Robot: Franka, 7 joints.
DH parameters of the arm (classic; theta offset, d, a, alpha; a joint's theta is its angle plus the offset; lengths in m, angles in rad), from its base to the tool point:
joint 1: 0 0.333 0 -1.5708
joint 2: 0 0 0 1.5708
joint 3: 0 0.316 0.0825 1.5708
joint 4: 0 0 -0.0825 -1.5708
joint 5: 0 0.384 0 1.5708
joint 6: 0 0 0.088 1.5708
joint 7: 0 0.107 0 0
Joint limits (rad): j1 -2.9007..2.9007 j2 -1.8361..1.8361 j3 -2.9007..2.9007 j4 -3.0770..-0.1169 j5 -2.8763..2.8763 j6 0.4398..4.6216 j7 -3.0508..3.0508
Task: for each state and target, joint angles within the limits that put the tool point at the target. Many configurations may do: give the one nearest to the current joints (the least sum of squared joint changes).
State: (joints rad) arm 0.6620 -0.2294 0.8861 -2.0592 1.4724 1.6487 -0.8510
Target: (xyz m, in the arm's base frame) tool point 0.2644 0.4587 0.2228
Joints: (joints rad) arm 0.4354 0.4303 0.4627 -2.2043 1.4689 1.8683 -0.8510
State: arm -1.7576 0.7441 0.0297 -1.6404 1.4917 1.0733 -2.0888
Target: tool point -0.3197 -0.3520 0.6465
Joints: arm -2.1936 0.0087 -0.4045 -1.7181 1.3767 0.7551 -2.0888
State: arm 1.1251 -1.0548 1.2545 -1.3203 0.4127 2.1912 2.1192
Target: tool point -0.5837 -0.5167 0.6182
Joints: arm 1.3089 -1.2743 1.3699 -0.8772 0.4216 2.3707 2.1192
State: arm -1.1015 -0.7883 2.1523 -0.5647 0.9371 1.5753 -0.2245
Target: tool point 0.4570 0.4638 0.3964
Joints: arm -1.5907 -0.8593 1.9335 -1.3472 0.7235 1.2704 -0.2245
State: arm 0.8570 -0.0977 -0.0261 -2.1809 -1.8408 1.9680 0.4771
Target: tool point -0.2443 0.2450 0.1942
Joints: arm 1.6544 -0.0167 0.7654 -2.7917 -1.8219 2.2972 0.4771
